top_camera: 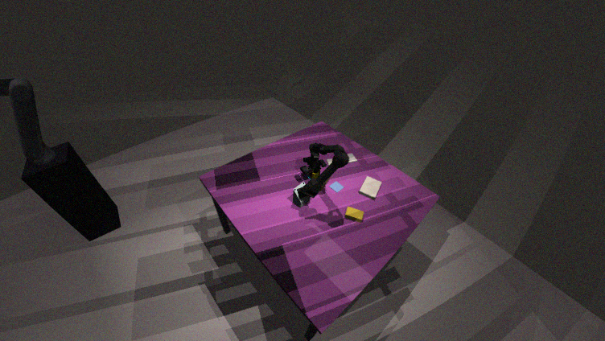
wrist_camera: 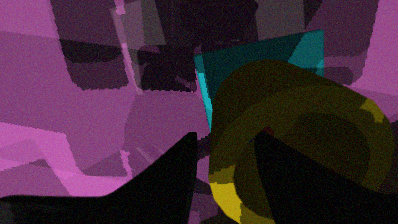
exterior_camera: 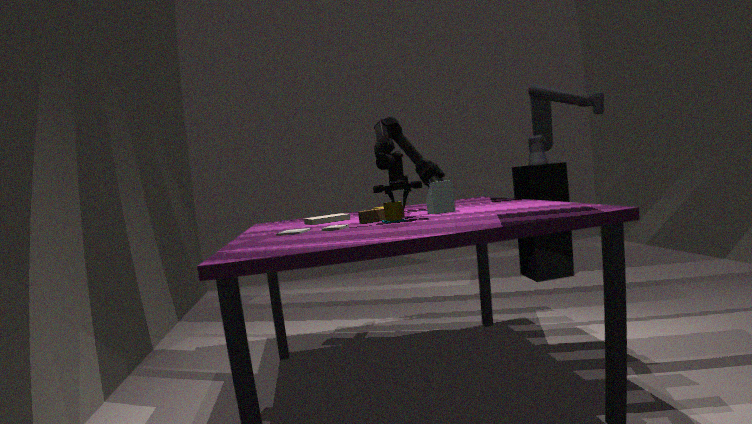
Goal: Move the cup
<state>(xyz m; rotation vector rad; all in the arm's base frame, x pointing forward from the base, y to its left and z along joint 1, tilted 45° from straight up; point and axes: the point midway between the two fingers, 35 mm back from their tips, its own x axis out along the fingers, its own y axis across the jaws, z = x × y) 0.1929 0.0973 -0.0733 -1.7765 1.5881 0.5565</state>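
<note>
My gripper tip is now 20 mm short of the yellow cup and 10 mm above it. Also, from my gripper tip: wooden block: 60 mm ahead, 80 mm to the right, 30 mm below; blue pad: 100 mm ahead, 170 mm to the right, 50 mm below.
</note>
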